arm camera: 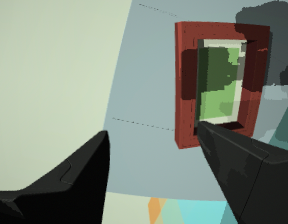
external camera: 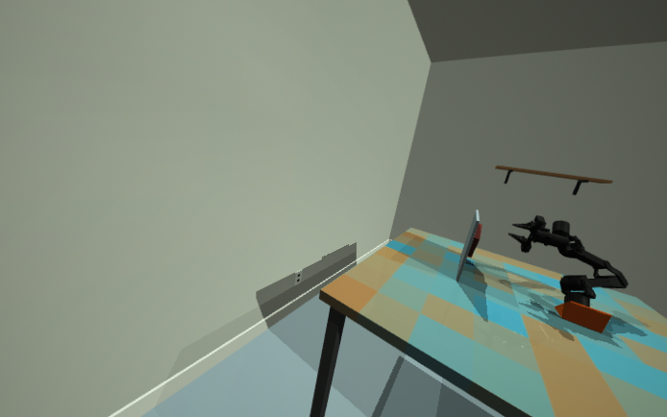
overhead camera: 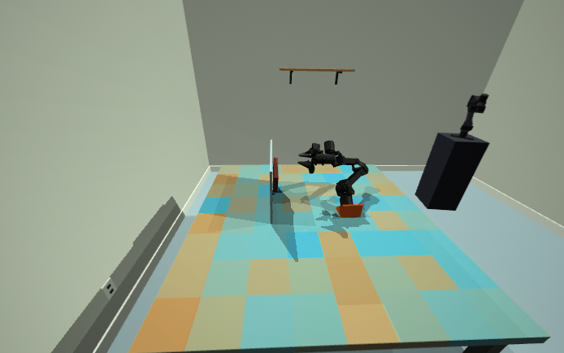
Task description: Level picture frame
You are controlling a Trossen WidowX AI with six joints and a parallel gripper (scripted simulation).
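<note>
Now: gripper tip 140 mm short of the picture frame and 110 mm above it. Round my gripper tip: wall panel 150 mm ahead, 10 mm to the left, 120 mm below.
</note>
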